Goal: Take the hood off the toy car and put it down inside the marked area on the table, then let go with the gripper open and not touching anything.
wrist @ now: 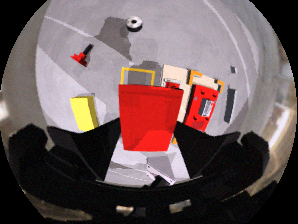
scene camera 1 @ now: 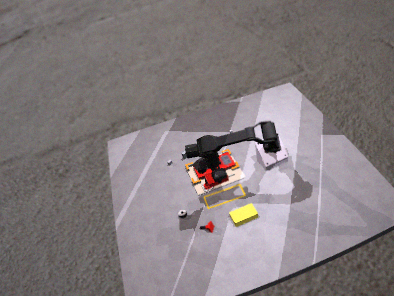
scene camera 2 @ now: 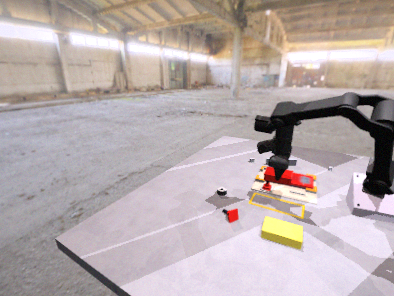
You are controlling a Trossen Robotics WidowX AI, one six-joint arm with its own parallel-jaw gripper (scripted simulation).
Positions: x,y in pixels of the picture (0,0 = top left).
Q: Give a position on a red hood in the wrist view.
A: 149,113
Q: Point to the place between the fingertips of my gripper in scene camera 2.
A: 278,175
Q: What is my gripper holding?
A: A red hood.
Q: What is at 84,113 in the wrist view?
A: A yellow block.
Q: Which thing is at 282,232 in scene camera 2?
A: A yellow block.
